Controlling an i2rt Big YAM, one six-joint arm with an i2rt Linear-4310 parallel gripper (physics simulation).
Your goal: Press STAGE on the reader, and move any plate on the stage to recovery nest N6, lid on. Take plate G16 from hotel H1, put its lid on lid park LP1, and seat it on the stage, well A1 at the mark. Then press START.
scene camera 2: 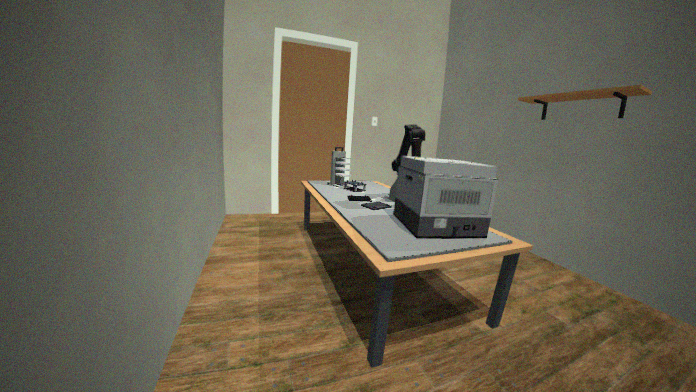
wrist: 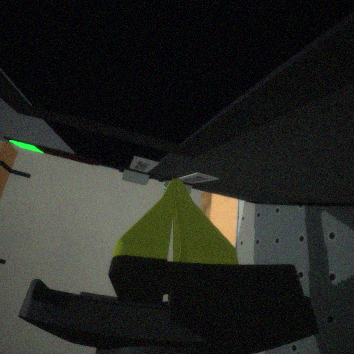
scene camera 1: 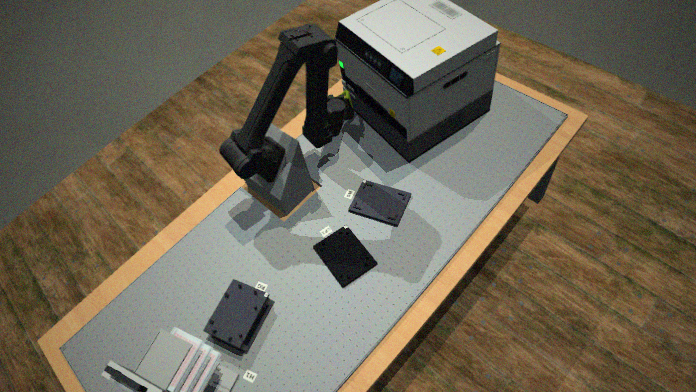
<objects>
A LP1 pad (scene camera 1: 346, 257): 131 cm from the lens.
</objects>
